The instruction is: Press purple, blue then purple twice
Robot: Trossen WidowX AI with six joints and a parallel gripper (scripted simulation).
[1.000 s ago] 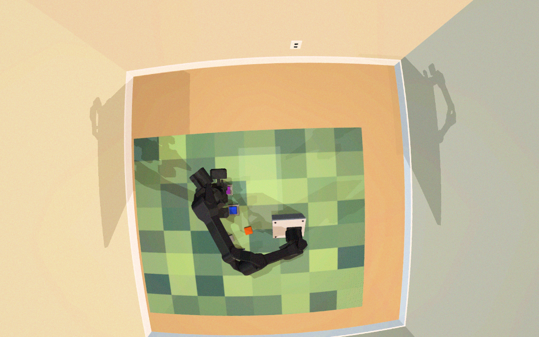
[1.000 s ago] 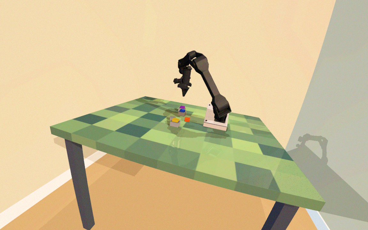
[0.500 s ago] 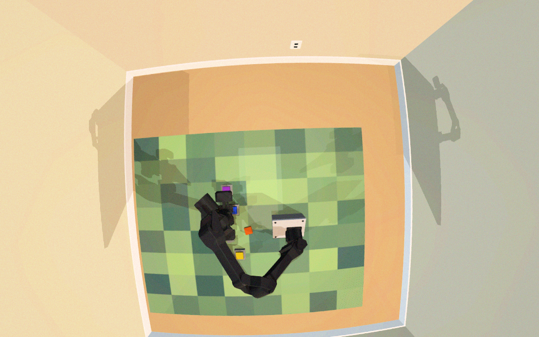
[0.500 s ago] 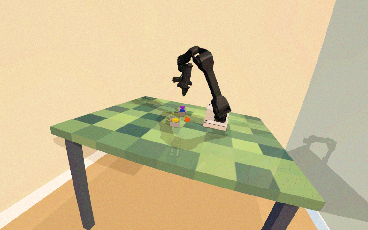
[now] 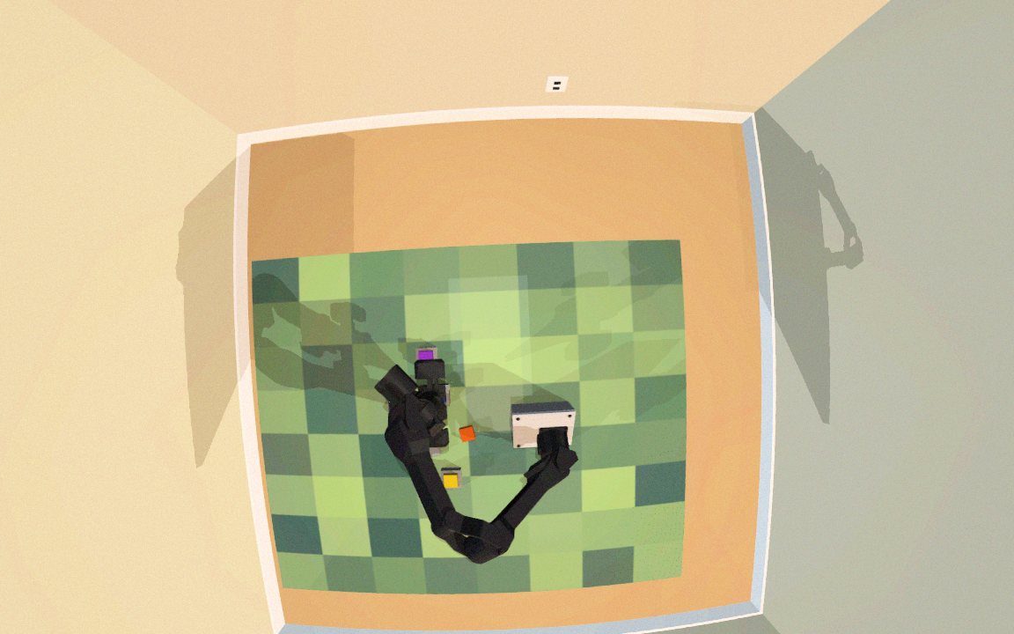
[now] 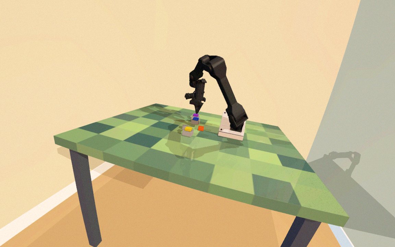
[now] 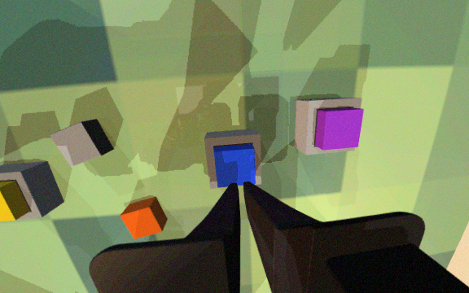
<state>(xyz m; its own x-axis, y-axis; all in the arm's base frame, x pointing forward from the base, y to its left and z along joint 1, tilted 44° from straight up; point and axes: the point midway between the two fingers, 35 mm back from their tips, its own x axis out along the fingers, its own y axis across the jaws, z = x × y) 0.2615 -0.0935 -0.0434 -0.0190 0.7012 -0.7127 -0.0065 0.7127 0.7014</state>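
Now: gripper tip 4 cm above the blue button. Also, from my gripper tip: orange block (10 cm to the left, 6 cm below, 6 cm behind); then grey block (14 cm to the left, 6 cm below, 3 cm ahead); then purple button (9 cm to the right, 4 cm below, 3 cm ahead).
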